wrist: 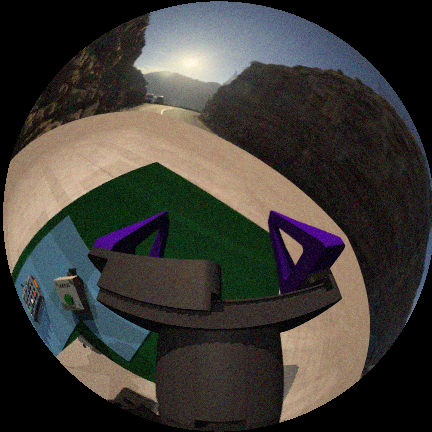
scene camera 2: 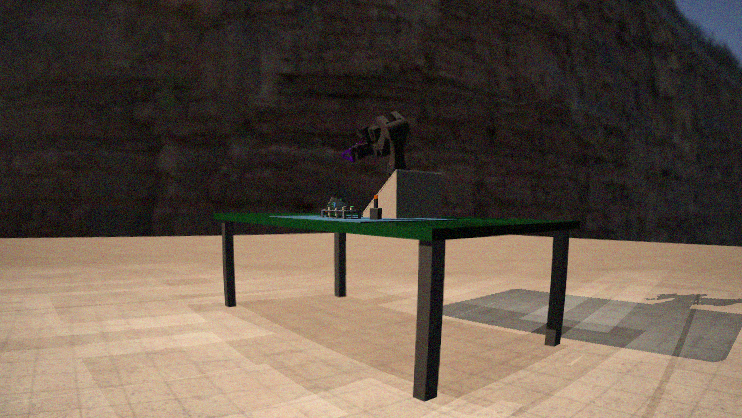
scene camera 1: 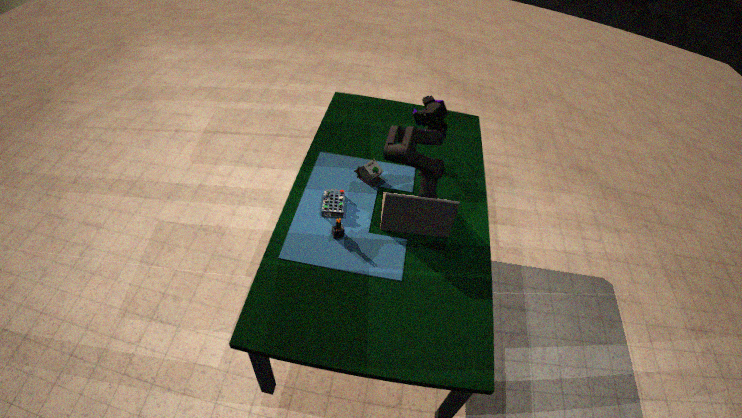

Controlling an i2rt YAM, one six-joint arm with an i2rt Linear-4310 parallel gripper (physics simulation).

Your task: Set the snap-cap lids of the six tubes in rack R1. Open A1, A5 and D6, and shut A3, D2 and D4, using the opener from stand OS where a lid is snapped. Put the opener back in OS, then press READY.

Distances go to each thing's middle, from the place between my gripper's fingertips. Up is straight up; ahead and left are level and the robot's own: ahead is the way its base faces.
Right now my hand is 260 mm above the grey box with green button [wrist: 70, 289], 200 mm to the right of it and 190 mm short of it.
